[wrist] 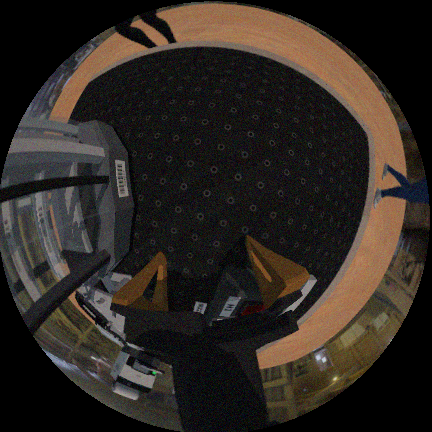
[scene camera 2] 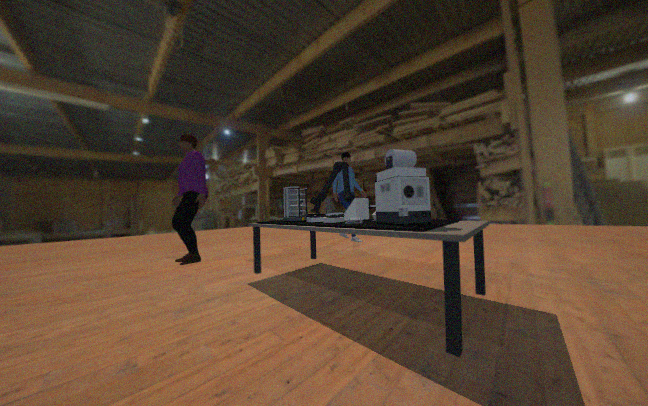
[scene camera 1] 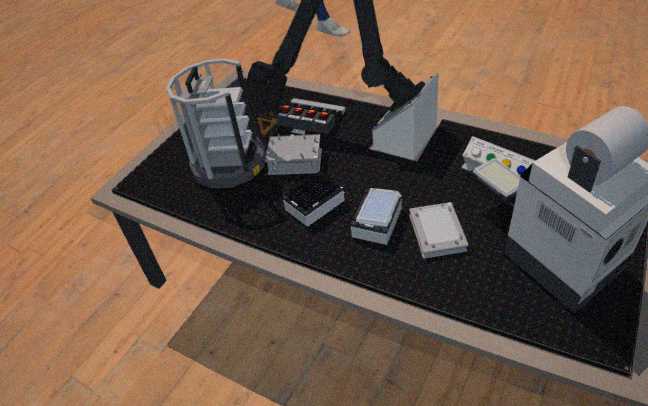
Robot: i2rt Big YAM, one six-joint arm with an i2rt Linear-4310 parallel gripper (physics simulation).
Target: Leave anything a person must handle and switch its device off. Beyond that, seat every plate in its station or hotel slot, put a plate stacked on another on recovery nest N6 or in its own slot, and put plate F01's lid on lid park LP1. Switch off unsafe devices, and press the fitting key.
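Frame: origin at the arm's base, x left, y back, z up, level; millimetres.
Where they show: gripper, between the fingertips: (wrist: 202, 247) (scene camera 1: 264, 126); arm's base, origin of its link: (scene camera 2: 357, 204) (scene camera 1: 408, 98).
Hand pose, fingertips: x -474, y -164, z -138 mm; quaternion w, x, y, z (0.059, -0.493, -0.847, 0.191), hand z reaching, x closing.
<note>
Things, the pixels of their centre, and the offset from my fingertips. Level surfaces: height alone.
- switch box, middle of its body: (wrist: 251, 326) (scene camera 1: 309, 111) dx +113, dy +119, dz +20 mm
- black plate, middle of its body: (scene camera 1: 312, 190) (wrist: 90, 313) dx +369, dy -259, dz +56 mm
- clear bluish plate, middle of its body: (scene camera 1: 378, 206) (wrist: 108, 335) dx +567, dy -243, dz +60 mm
- pegged white station, middle of its body: (wrist: 120, 312) (scene camera 1: 293, 152) dx +204, dy -113, dz +32 mm
- key panel, middle of its body: (scene camera 1: 500, 162) dx +805, dy +105, dz +35 mm
- white machine, middle of its body: (scene camera 1: 585, 200) (scene camera 2: 400, 187) dx +1072, dy -166, dz +222 mm
- pale plate-like piece, middle of its body: (scene camera 1: 500, 176) dx +839, dy -46, dz +112 mm
- table, height of its surface: dz -19 mm
My gripper (scene camera 1: 266, 125) (wrist: 202, 247) is open and empty, low over the mat between the round plate hotel (scene camera 1: 227, 175) (wrist: 117, 220) and the switch box (scene camera 1: 306, 120) (wrist: 227, 297). The box's several rockers glow orange-red in scene camera 1; the fingers and wrist partly hide it in the wrist view. A black plate (scene camera 1: 314, 191) sits on a white block. A clear bluish plate (scene camera 1: 378, 206) sits on another station. A white station (scene camera 1: 439, 226) with corner pegs shows no plate. A pegged white station (scene camera 1: 294, 150) is beside the hotel. The key panel (scene camera 1: 481, 150) has white, green, yellow and blue keys. Plate labels are unreadable.
A white machine (scene camera 1: 560, 235) (scene camera 2: 404, 195) with a roll stands at the right; a pale plate-like piece (scene camera 1: 499, 176) lies beside it. A white wedge (scene camera 1: 410, 127) stands near the arm. People (scene camera 2: 192, 172) (scene camera 2: 352, 177) (wrist: 402, 192) are around the table (scene camera 1: 280, 270).
</note>
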